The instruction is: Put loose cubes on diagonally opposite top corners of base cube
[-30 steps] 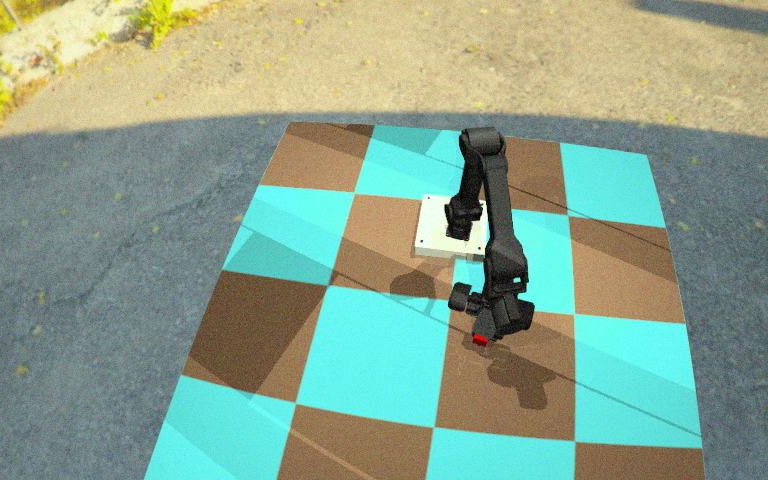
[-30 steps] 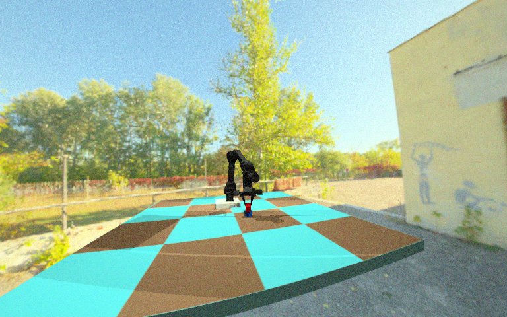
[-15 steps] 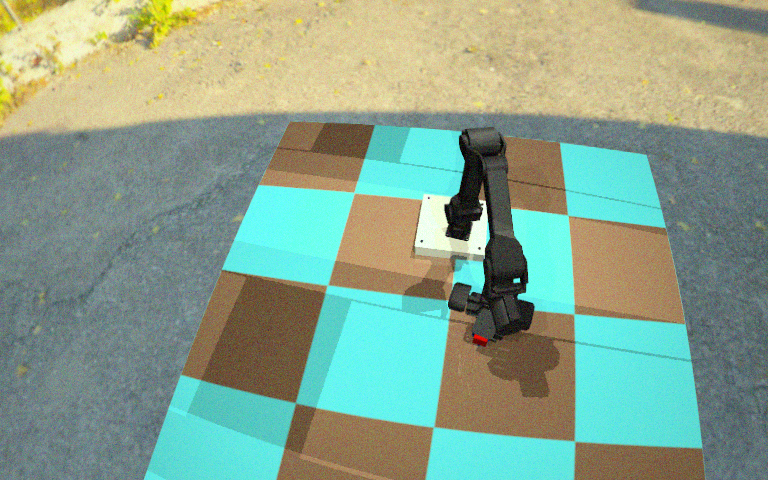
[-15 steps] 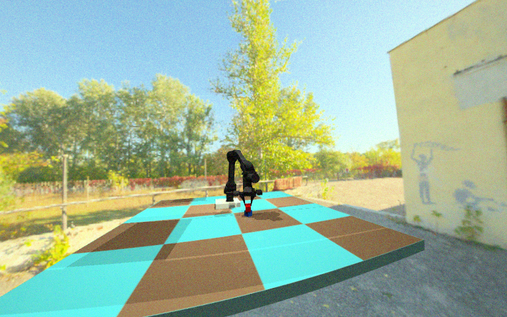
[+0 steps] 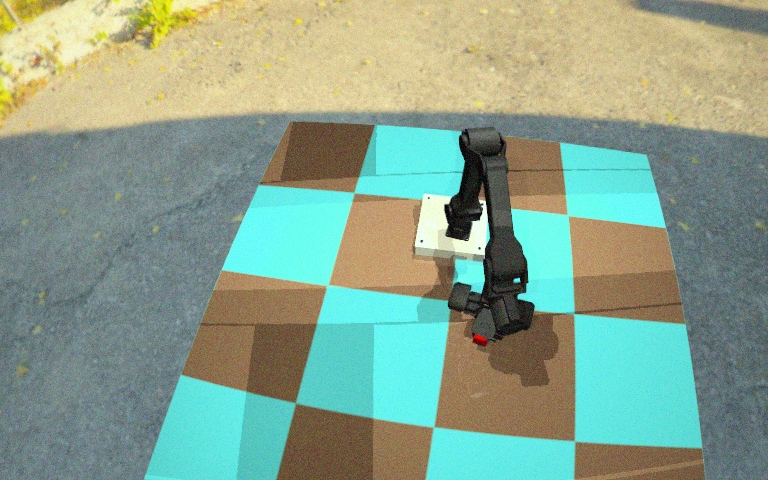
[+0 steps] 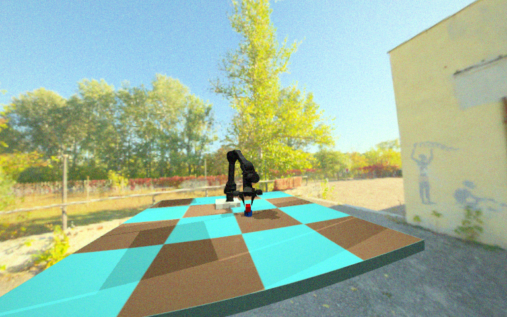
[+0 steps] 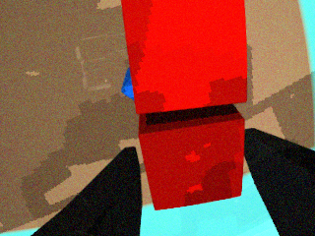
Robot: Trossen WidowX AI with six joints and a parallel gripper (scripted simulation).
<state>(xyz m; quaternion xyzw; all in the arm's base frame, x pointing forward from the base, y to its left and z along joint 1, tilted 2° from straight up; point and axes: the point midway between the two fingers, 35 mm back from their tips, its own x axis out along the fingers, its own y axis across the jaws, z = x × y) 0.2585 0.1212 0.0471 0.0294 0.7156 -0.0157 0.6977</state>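
Now: the blue base cube 40 mm below my gripper tip and 20 mm ahead of it.
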